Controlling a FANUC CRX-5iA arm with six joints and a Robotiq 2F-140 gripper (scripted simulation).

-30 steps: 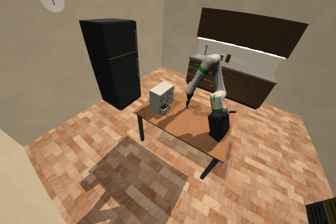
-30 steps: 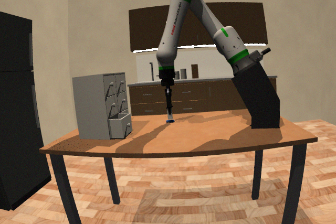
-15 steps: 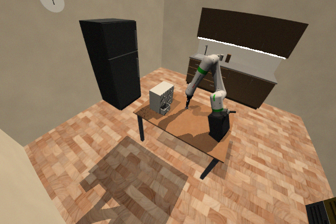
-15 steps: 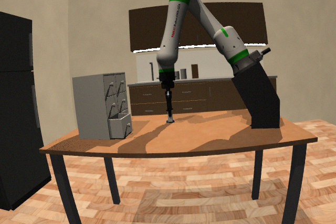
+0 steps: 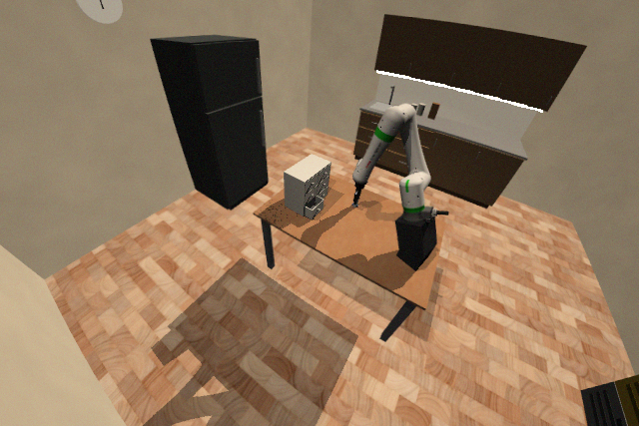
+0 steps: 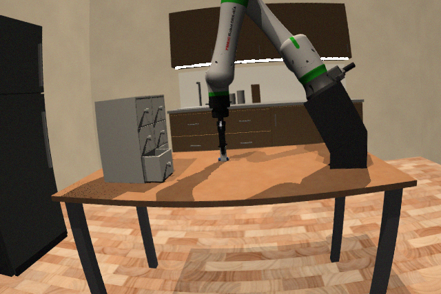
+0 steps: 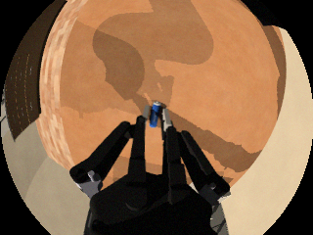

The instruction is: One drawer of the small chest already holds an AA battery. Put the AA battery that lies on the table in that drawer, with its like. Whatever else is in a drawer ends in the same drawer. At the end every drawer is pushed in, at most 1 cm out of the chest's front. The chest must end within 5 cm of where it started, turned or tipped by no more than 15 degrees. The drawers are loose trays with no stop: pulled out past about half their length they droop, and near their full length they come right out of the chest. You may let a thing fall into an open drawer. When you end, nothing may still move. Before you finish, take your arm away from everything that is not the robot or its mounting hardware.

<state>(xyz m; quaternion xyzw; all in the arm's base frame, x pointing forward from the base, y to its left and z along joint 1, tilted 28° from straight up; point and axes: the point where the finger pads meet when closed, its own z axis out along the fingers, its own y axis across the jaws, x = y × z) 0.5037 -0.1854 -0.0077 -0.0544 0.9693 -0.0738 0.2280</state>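
Now: hand 30 mm above the blue AA battery.
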